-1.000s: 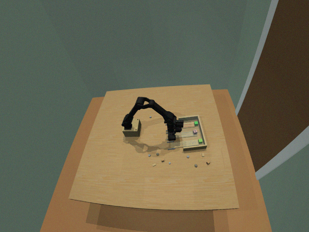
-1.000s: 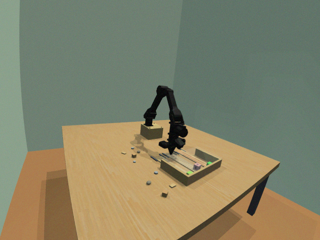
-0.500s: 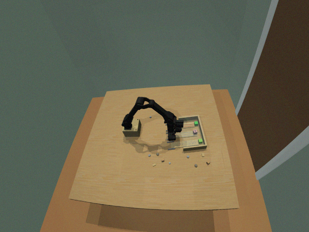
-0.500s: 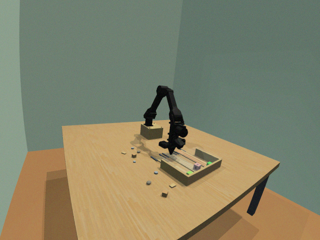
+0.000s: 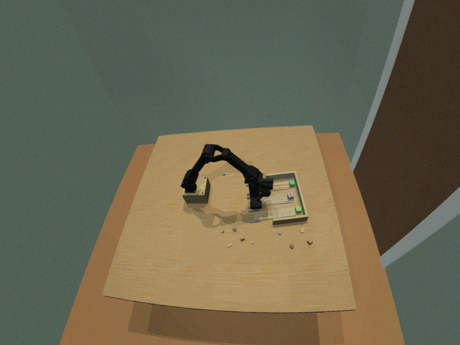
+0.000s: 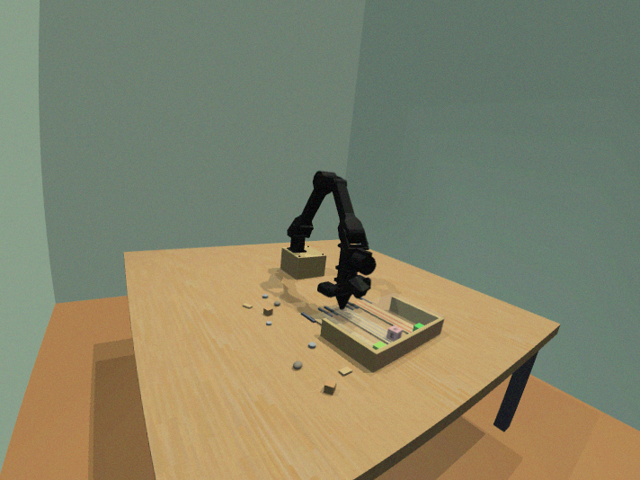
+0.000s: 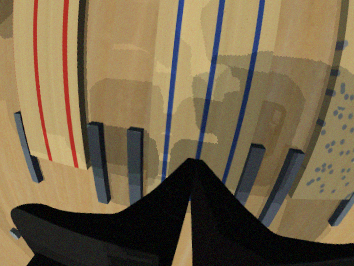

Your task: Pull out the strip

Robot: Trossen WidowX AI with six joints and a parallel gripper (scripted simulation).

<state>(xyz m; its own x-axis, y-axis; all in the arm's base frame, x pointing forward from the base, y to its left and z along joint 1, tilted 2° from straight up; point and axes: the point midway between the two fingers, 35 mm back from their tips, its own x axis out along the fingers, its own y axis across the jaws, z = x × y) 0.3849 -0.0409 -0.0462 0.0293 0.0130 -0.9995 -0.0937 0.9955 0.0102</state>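
My gripper tip is 21 cm short of the pink labelled cube, 2 cm to the right of it and 2 cm below it.
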